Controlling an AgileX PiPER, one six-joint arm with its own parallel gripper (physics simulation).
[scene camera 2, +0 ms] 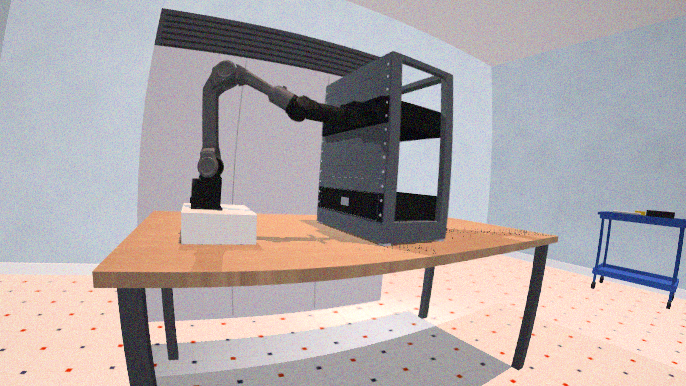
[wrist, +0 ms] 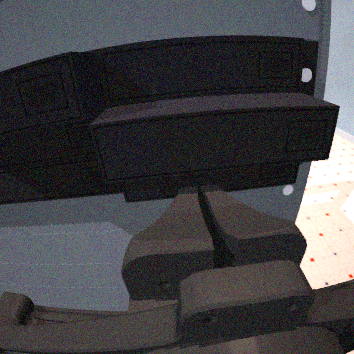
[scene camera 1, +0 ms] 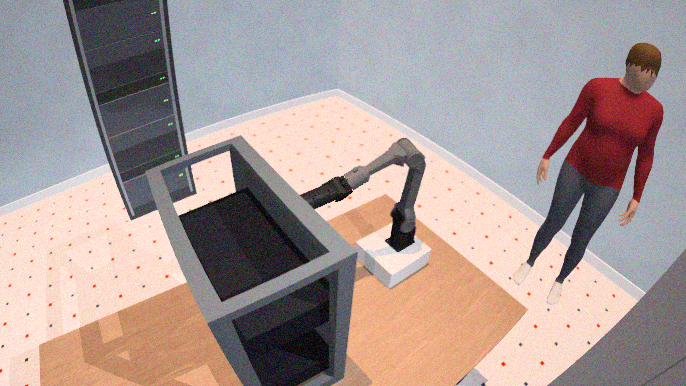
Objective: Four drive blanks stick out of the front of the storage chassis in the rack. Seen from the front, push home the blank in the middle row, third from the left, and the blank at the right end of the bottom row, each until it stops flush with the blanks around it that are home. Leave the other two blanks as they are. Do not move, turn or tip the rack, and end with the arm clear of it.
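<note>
In the wrist view my gripper [wrist: 195, 189] is shut and empty. Its tips are at the lower front of the right-end bottom-row blank [wrist: 272, 176]; contact cannot be told. That blank is partly hidden by the tips and the blank above; its lower left corner shows a small step. The right-end middle-row blank [wrist: 215, 142] sticks out far above the tips. The third middle-row blank [wrist: 30, 146] is dark, set back behind the top-row blank [wrist: 42, 94], which sticks out; exact flushness cannot be told. The rack [scene camera 1: 345, 300] [scene camera 2: 392, 165] stands upright and hides my fingertips in scene camera 1.
The storage chassis [scene camera 1: 240, 245] [scene camera 2: 420, 120] sits high in the rack. A lower black unit [scene camera 2: 362, 205] is near the rack's base. The arm stands on a white block [scene camera 1: 392, 265] [scene camera 2: 218, 227] on the wooden table [scene camera 1: 430, 300] [scene camera 2: 280, 260]. A person [scene camera 1: 612, 130] stands beyond the table.
</note>
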